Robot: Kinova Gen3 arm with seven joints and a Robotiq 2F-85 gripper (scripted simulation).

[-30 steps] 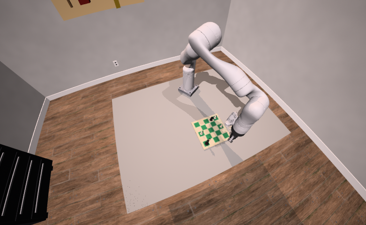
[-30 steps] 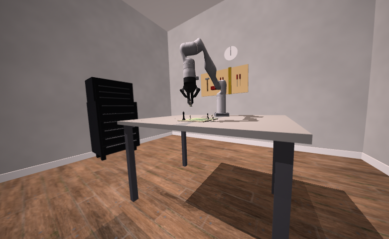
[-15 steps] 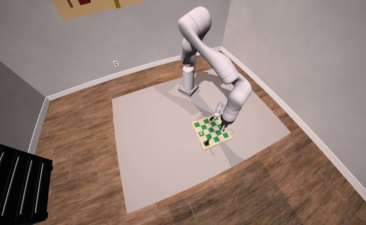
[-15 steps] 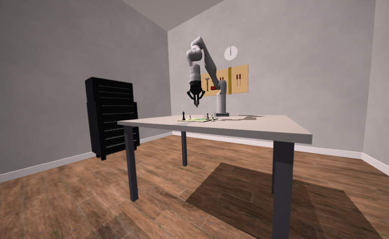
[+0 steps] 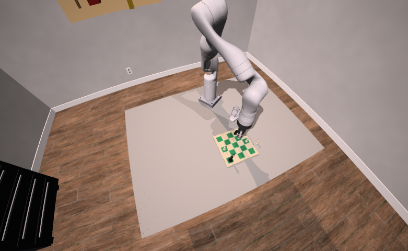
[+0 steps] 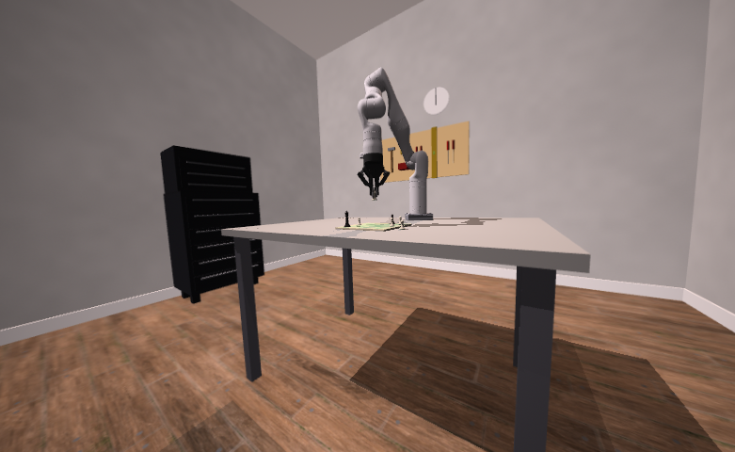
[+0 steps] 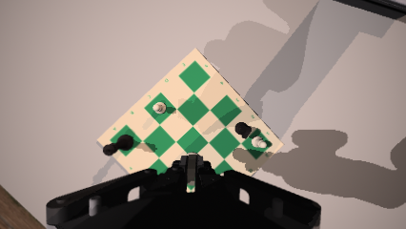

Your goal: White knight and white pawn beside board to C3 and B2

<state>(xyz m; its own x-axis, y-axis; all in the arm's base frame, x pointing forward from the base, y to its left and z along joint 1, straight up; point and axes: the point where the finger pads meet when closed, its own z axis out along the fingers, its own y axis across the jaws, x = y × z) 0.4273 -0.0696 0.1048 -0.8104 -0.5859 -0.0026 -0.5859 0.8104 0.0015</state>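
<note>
My gripper is now 13 cm above the cream chessboard. Also, from my hand: tall cream piece 2 cm below.
</note>
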